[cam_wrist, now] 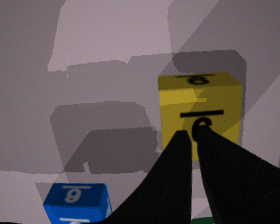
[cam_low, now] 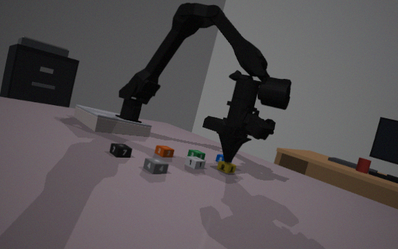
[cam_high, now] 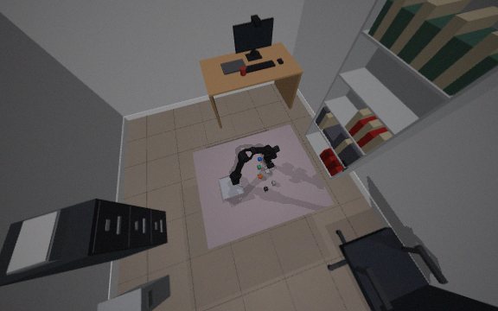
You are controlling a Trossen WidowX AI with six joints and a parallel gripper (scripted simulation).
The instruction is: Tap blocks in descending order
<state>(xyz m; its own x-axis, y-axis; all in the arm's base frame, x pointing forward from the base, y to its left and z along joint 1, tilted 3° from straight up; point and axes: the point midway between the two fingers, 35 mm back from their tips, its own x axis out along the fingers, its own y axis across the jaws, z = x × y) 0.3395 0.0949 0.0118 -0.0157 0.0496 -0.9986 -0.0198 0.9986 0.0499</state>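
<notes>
Right now my gripper tip is 1 cm above the yellow block. Round my gripper tip: blue block: 6 cm to the left, 5 cm behind, 1 cm below; green block: 9 cm behind, 2 cm to the right, 1 cm below; white 1 block: 8 cm to the right, 3 cm behind, 1 cm below.
</notes>
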